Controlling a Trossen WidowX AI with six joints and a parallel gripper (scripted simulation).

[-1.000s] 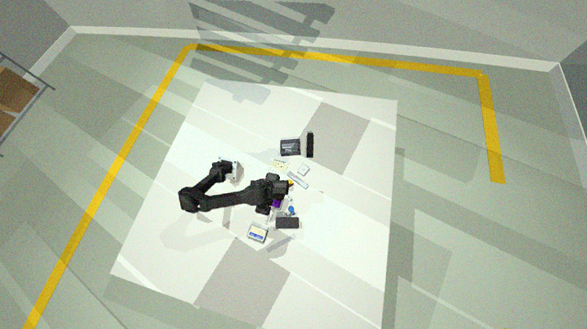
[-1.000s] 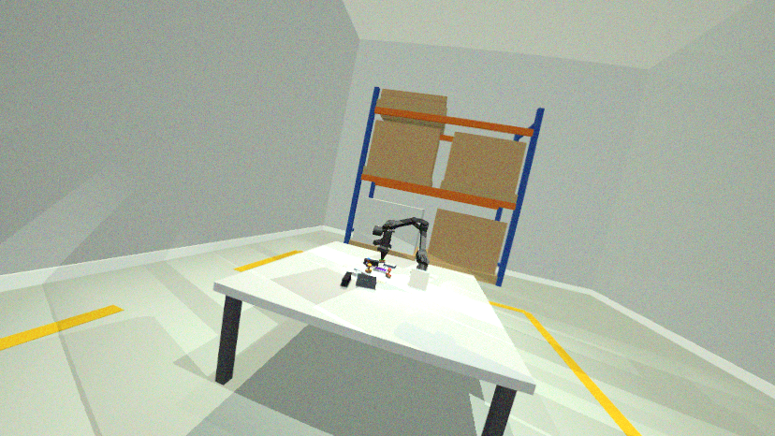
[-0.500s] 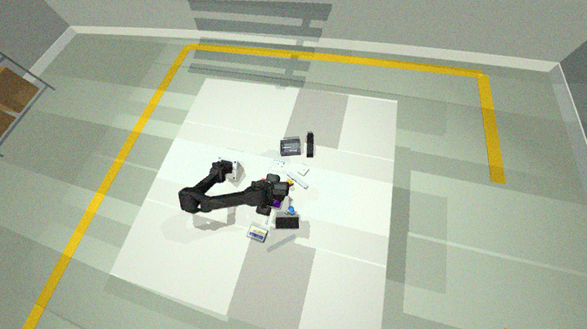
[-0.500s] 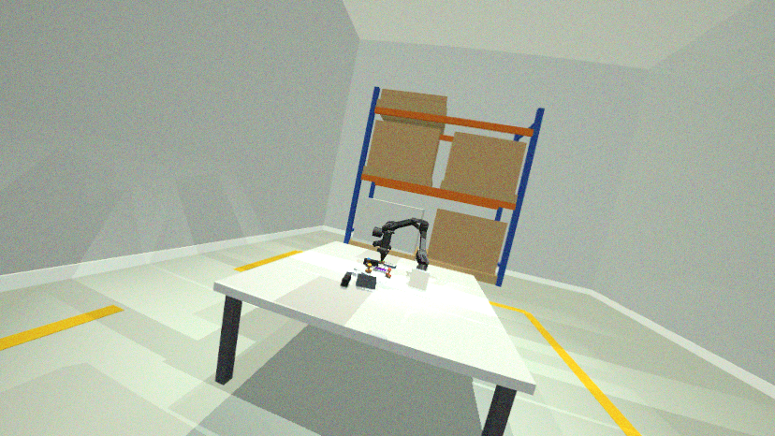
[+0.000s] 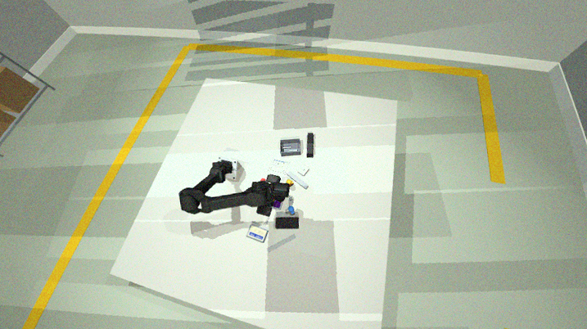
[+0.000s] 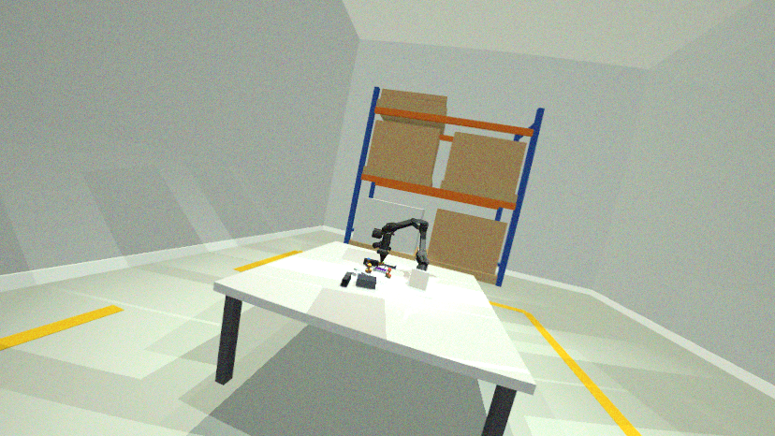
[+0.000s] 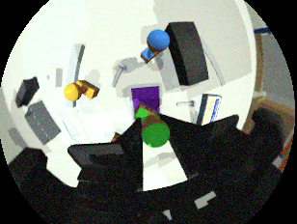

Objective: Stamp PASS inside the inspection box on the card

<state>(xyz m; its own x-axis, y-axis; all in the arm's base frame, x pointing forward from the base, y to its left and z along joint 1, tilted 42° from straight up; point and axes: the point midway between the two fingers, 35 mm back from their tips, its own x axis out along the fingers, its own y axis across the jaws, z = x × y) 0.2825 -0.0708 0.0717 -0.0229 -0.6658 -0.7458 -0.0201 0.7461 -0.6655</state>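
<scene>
My gripper tip is 60 mm above the purple ink pad. Round my gripper tip: green-knobbed stamp (right at my gripper tip); then red-knobbed stamp (80 mm to the left, 80 mm behind, 50 mm below); then blue-knobbed stamp (100 mm ahead, 50 mm below, 20 mm to the right).
</scene>
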